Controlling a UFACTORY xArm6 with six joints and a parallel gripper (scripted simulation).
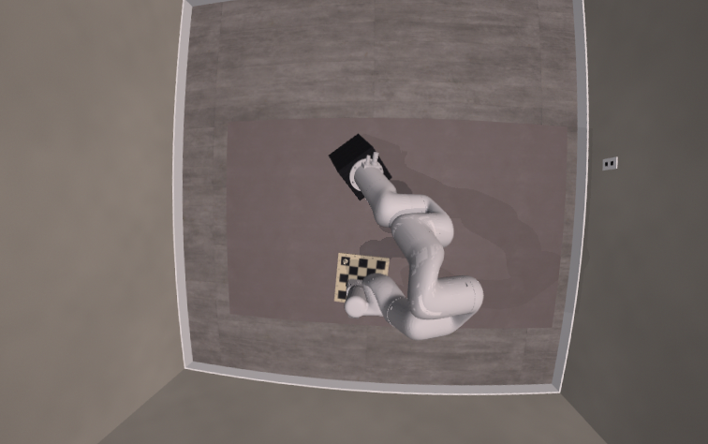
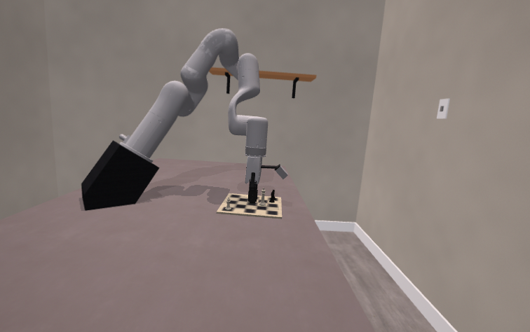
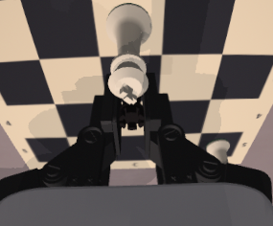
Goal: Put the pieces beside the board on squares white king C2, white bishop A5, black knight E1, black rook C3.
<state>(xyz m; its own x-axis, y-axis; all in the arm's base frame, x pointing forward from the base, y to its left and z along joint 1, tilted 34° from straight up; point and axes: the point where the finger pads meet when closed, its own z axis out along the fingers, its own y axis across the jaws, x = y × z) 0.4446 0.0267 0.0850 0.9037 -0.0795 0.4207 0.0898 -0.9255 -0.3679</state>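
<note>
Now: the chessboard 40 mm below my hand. Also, from my hand: white king 40 mm ahead; then black piece 70 mm ahead, 90 mm to the left, 20 mm below; then white bishop 70 mm behind, 80 mm to the right, 10 mm below.
</note>
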